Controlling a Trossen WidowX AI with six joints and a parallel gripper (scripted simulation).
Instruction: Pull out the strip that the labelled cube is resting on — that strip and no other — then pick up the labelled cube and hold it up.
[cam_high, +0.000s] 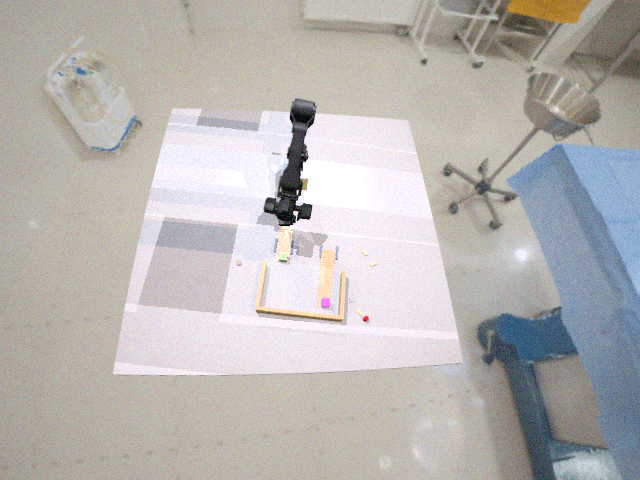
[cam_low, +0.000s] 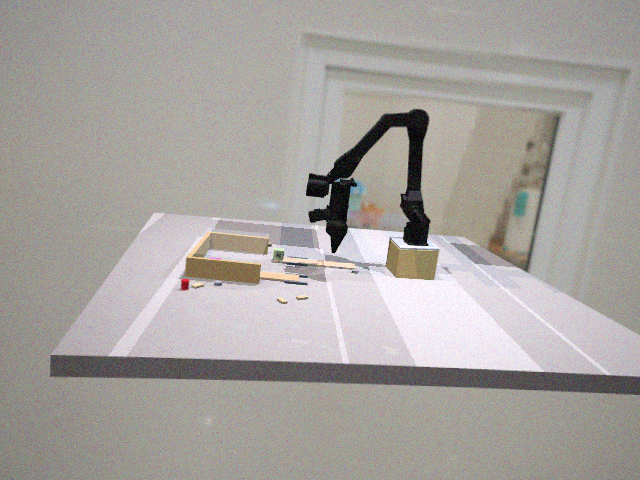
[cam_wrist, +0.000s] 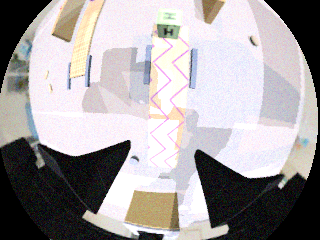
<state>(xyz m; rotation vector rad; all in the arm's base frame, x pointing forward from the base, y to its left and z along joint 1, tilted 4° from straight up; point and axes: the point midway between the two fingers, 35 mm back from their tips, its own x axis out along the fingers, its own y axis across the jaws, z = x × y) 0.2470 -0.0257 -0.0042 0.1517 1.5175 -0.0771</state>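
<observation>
My gripper tip is now 50 mm short of the zigzag strip, 10 mm to the left of it and 50 mm above it. From my gripper tip the other things lie so: labelled cube 160 mm ahead, 10 mm to the right, 30 mm below; red peg 410 mm ahead, 310 mm to the left, 40 mm below.
</observation>
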